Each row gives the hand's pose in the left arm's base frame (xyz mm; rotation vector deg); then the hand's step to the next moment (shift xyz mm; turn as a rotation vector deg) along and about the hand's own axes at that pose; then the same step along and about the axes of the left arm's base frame.
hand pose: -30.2 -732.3 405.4 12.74 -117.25 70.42
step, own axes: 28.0 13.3 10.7 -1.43 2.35 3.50
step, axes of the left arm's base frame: -31.9 4.1 6.2 -1.84 -1.94 -3.56
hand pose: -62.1 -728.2 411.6 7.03 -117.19 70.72
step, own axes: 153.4 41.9 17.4 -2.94 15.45 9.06
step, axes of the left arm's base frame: -138.8 50.8 61.1 -9.33 0.20 -15.57
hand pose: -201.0 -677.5 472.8 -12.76 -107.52 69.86
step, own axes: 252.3 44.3 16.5 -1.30 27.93 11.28
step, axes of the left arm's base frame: -179.2 152.0 103.4 -15.56 5.97 -25.13
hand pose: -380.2 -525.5 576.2 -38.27 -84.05 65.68
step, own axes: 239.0 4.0 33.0 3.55 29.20 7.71
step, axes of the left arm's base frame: -88.8 202.7 96.2 -13.53 11.75 -24.57
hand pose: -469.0 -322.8 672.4 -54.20 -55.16 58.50
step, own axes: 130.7 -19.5 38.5 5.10 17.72 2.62
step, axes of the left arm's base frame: -1.6 126.7 53.7 -5.60 9.60 -14.95
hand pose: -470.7 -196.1 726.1 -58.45 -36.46 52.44
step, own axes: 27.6 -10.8 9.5 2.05 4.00 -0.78
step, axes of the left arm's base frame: 9.5 25.7 14.7 0.28 2.35 -3.90
